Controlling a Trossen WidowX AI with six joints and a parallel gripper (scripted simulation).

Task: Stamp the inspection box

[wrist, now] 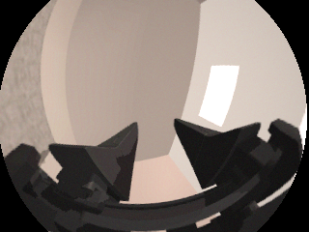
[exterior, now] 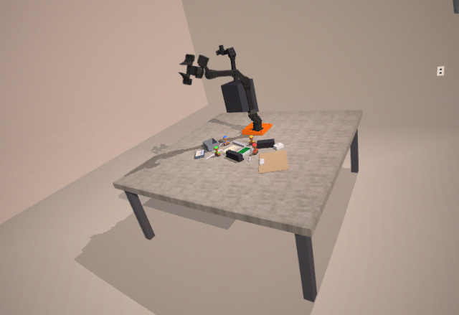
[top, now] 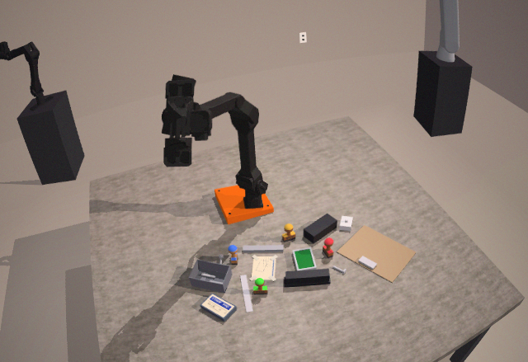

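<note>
The green-topped stamp is 570 mm below my gripper tip, 120 mm to the left of it and 30 mm behind it. The rest, counted from my gripper tip: white strip (590 mm below, 70 mm to the left, 30 mm behind); blue-and-white box (570 mm below, 20 mm ahead, 10 mm to the right); grey bin (570 mm below, 100 mm behind, 30 mm to the right).
</note>
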